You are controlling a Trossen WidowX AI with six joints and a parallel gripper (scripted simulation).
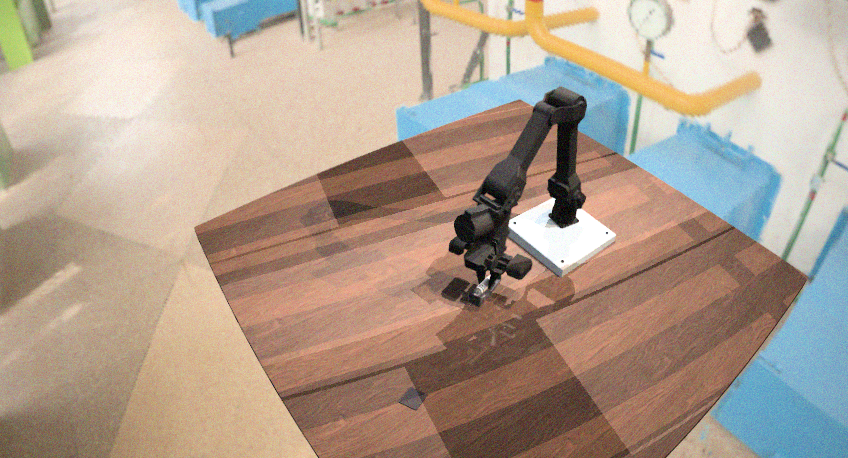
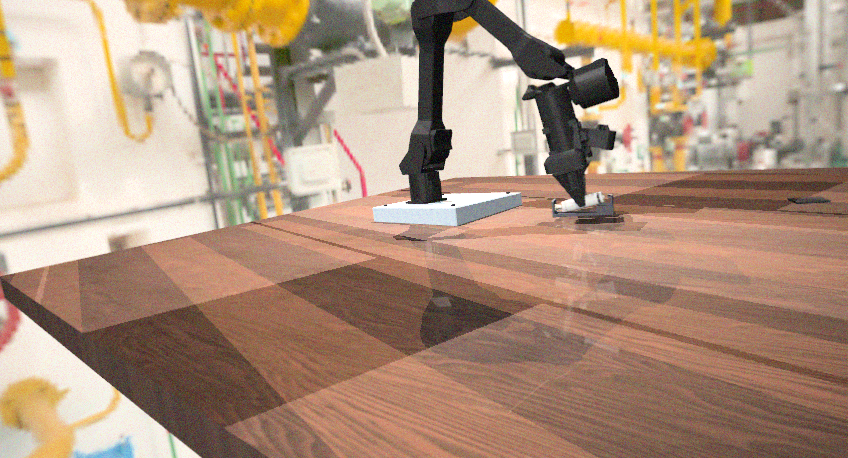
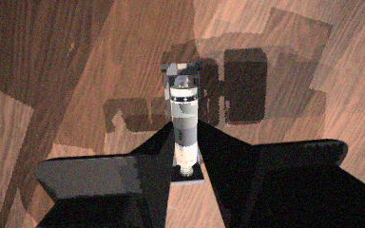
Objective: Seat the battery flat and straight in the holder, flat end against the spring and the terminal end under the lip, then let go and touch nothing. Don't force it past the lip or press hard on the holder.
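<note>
Right now the battery is 10 mm above my gripper tip.
</note>
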